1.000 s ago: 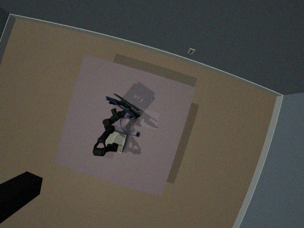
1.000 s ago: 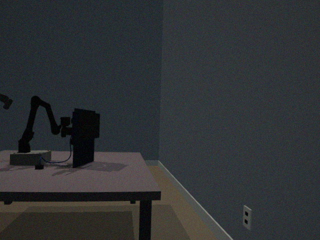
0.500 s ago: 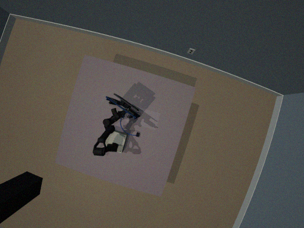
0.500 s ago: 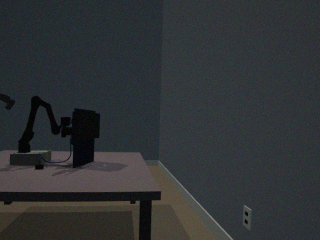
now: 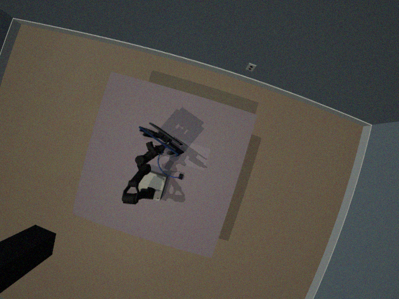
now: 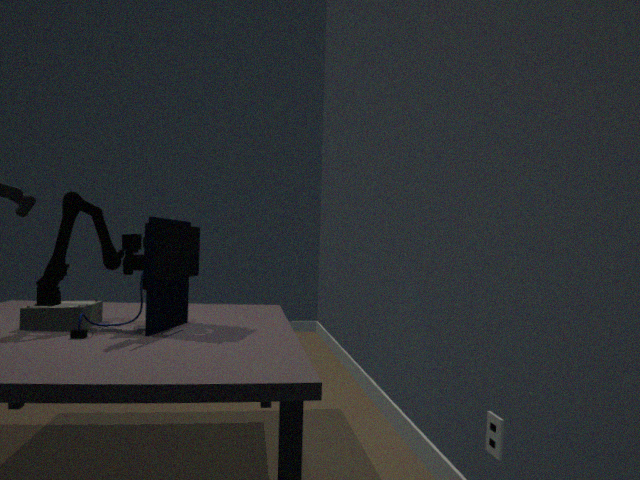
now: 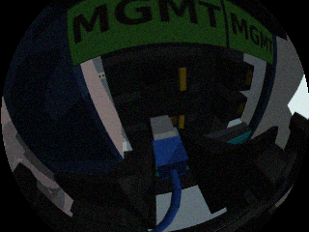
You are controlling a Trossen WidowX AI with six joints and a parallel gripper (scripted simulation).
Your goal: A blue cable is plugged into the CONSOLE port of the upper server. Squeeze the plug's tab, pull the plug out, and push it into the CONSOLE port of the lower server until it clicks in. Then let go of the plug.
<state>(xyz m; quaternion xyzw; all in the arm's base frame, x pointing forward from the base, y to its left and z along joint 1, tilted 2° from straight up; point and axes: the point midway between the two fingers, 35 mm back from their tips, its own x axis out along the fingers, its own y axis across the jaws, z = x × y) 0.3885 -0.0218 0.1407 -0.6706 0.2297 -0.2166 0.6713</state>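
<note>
My gripper tip is right at the blue plug. The rest, counted from my gripper tip: small black block (23 cm behind, 22 cm below, 15 cm to the right).
</note>
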